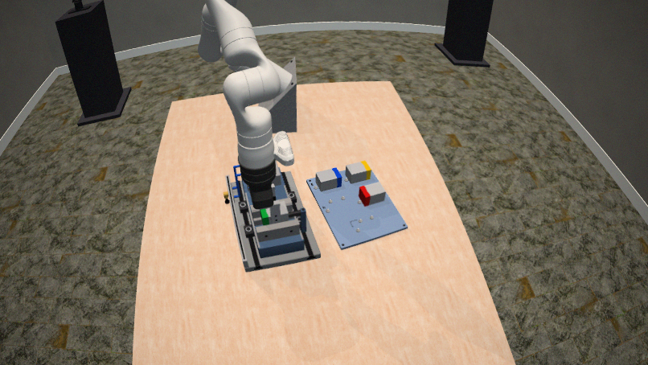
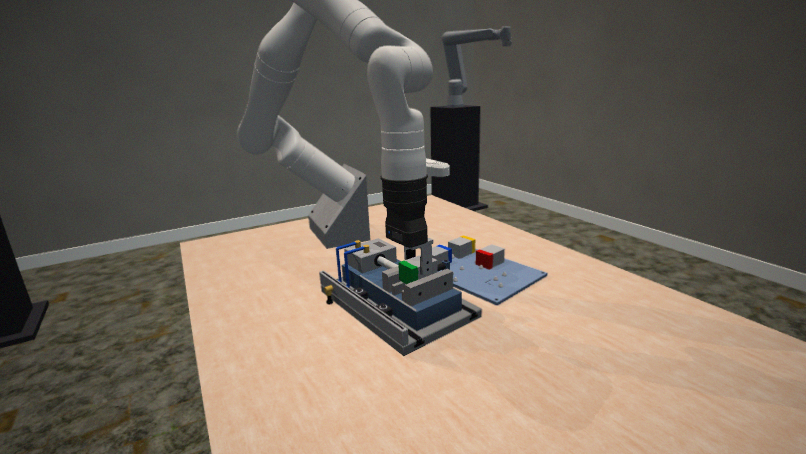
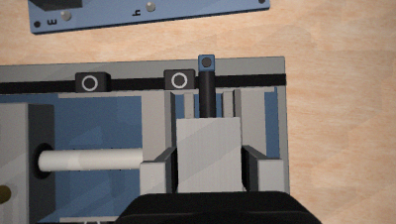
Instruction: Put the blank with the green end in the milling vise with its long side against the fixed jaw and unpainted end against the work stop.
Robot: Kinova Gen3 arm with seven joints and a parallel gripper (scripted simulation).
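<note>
Now: the green-ended blank 20 mm below my hand. Round my hand: vise ram (90 mm behind, 10 mm to the right, 40 mm below); fixed jaw (30 mm ahead, 40 mm below); black work stop rod (50 mm to the left, 30 mm below).
</note>
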